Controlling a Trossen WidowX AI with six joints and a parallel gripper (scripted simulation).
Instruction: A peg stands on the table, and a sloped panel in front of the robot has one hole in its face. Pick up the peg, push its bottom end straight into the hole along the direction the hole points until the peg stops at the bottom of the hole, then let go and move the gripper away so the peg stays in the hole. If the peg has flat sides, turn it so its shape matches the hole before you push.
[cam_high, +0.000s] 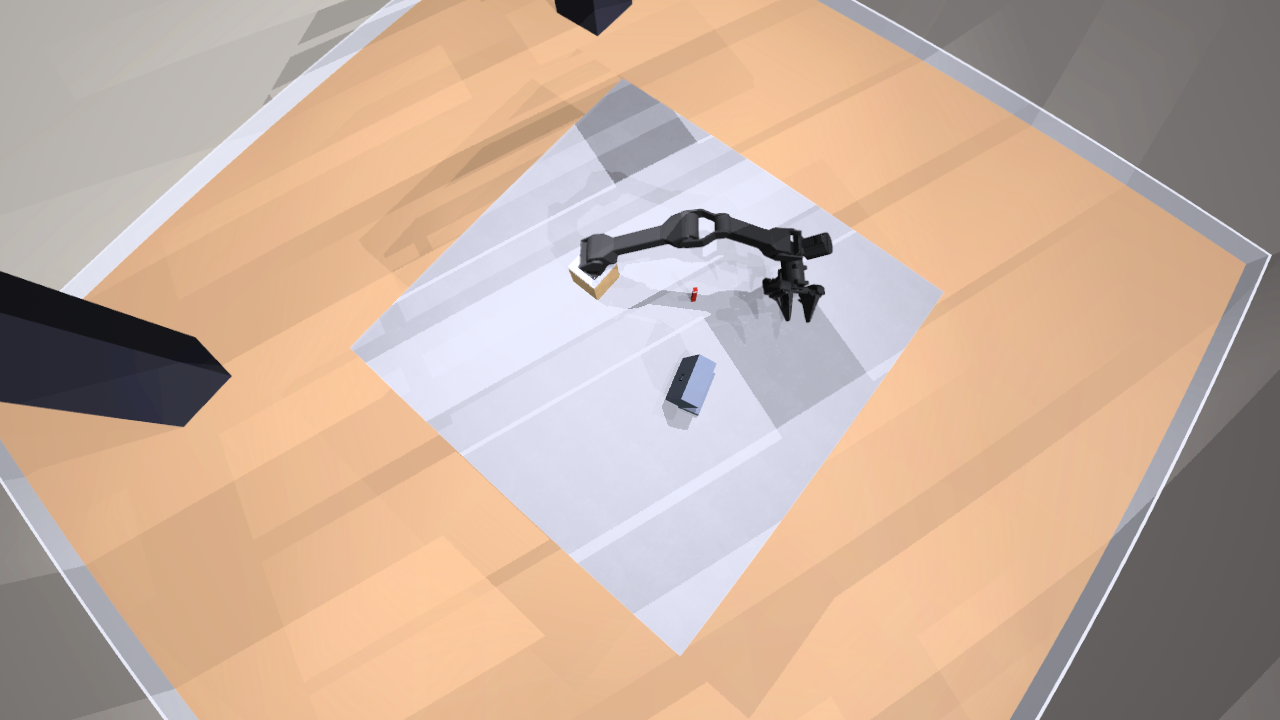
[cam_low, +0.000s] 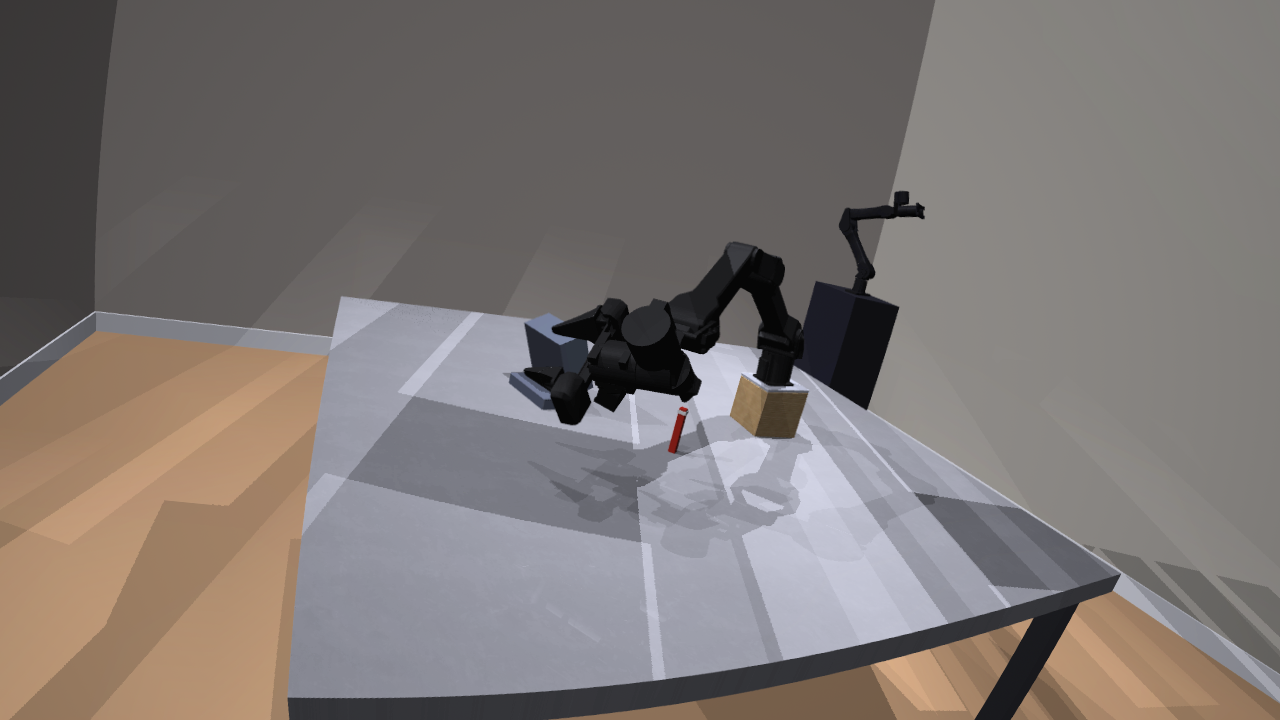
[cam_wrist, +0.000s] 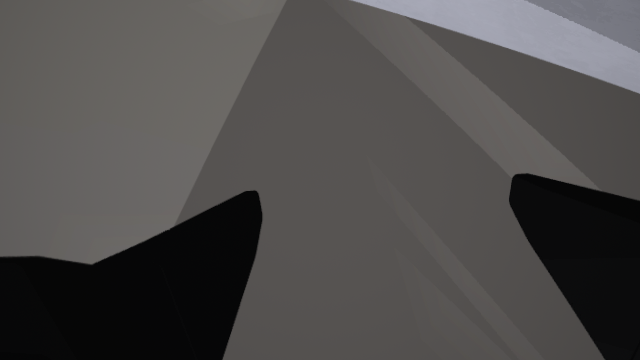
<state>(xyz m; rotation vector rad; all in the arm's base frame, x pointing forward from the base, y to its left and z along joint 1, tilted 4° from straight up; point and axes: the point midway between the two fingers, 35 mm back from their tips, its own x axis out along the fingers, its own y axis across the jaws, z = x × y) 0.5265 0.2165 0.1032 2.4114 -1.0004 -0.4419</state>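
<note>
Right now the red square peg is 280 mm behind my gripper tip, 110 mm below it and 60 mm to the right of it. Also, from my gripper tip: sloped panel: 280 mm to the right, 130 mm behind, 90 mm below; low foot: 280 mm to the right, 160 mm below, 110 mm behind.
</note>
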